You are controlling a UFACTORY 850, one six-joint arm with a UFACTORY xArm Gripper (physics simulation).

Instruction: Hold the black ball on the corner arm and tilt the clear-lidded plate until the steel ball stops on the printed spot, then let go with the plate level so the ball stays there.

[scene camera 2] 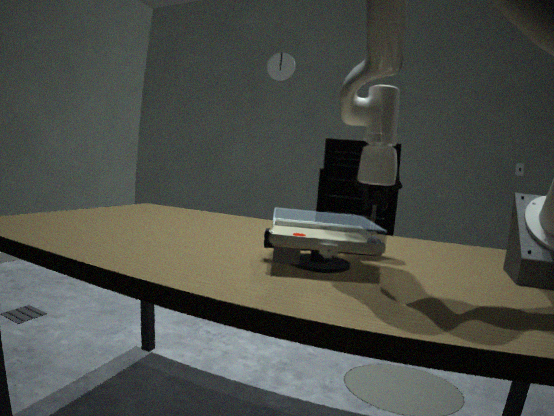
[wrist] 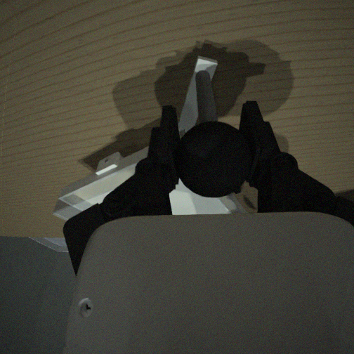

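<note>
The clear-lidded plate (scene camera 2: 325, 239) (wrist: 200, 204) stands on a dark round foot and slopes slightly down to the right in the scene view. Its red printed spot (scene camera 2: 299, 234) is near the left end; in the wrist view the spot is hidden. A small dark grey shape (scene camera 2: 372, 241), seemingly the steel ball, shows at the plate's right end, off the spot. The black ball (wrist: 213, 159) sits over the corner arm (wrist: 189, 110) with its grey rod. My gripper (scene camera 2: 374, 212) (wrist: 208, 121) is shut on the black ball, one finger at each side.
The plate's foot (scene camera 2: 322, 264) rests on the wooden table (scene camera 2: 175, 250) (wrist: 60, 90). The robot's grey base block (scene camera 2: 530, 245) stands at the table's right. A black slatted object (scene camera 2: 342, 172) is behind the table, beyond the arm.
</note>
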